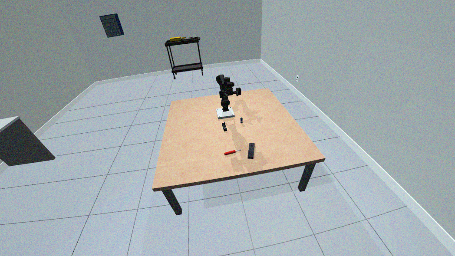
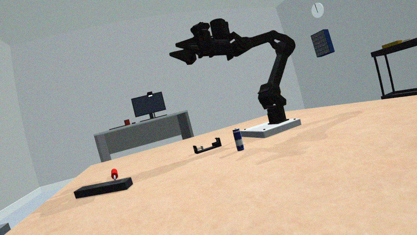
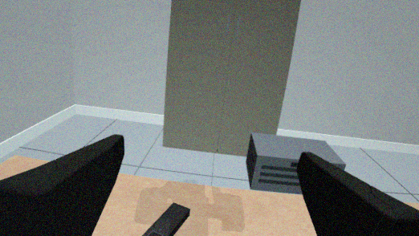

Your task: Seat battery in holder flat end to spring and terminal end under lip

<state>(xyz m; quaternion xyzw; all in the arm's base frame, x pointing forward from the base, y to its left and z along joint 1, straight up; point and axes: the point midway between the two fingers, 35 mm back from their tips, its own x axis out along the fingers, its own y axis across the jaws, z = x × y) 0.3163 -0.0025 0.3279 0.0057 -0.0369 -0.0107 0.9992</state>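
Now: the battery 90 mm behind my gripper tip, 100 mm to the left of it and 320 mm below it. The rest, counted from my gripper tip: red-handled screwdriver 270 mm ahead, 80 mm to the right, 340 mm below.
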